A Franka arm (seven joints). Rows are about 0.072 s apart.
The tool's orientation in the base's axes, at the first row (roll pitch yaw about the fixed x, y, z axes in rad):
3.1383, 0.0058, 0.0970
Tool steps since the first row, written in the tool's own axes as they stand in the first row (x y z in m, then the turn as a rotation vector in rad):
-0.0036, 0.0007, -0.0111, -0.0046, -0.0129, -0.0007
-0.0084, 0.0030, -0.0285, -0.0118, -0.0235, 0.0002
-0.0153, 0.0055, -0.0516, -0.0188, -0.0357, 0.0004
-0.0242, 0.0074, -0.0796, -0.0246, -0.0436, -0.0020
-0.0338, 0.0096, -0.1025, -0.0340, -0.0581, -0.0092
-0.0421, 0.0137, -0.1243, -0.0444, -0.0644, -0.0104
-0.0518, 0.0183, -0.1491, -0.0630, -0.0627, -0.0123
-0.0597, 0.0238, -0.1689, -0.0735, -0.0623, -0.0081
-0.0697, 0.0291, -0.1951, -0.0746, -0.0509, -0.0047
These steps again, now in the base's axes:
-0.0035, -0.0010, 0.0111, -0.0058, 0.0124, 0.0007
-0.0079, -0.0037, 0.0286, -0.0140, 0.0222, -0.0002
-0.0144, -0.0068, 0.0517, -0.0222, 0.0337, -0.0004
-0.0229, -0.0094, 0.0798, -0.0287, 0.0410, 0.0020
-0.0322, -0.0124, 0.1027, -0.0394, 0.0546, 0.0092
-0.0399, -0.0172, 0.1246, -0.0504, 0.0598, 0.0104
-0.0490, -0.0227, 0.1495, -0.0687, 0.0564, 0.0125
-0.0562, -0.0288, 0.1693, -0.0791, 0.0549, 0.0083
-0.0655, -0.0350, 0.1956, -0.0792, 0.0435, 0.0050

